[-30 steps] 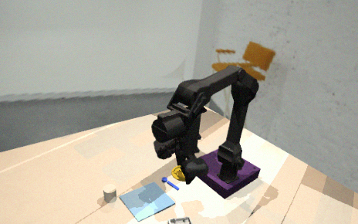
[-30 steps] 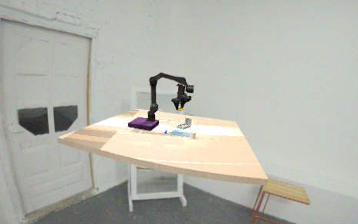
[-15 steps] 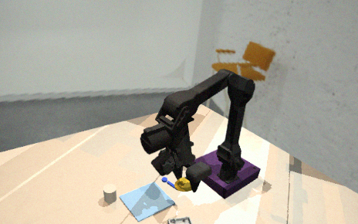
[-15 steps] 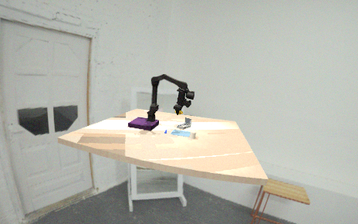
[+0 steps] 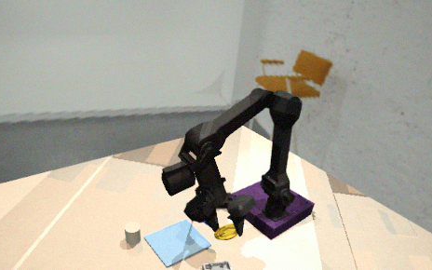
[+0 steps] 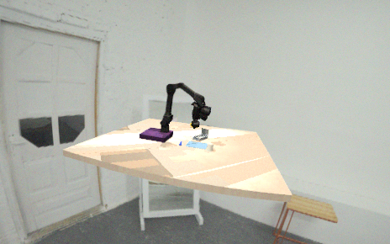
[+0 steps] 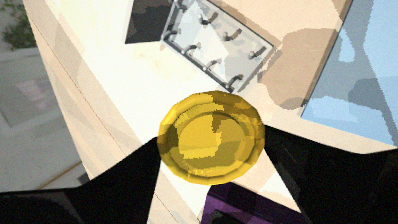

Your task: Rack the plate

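The grey dish rack is 5 cm ahead of my gripper tip, 6 cm to the left of it and 9 cm below it. Round my gripper tip: yellow plate 1 cm above; then light blue mat 7 cm ahead, 13 cm to the right, 11 cm below; then blue spoon 4 cm behind, 18 cm to the right, 11 cm below.
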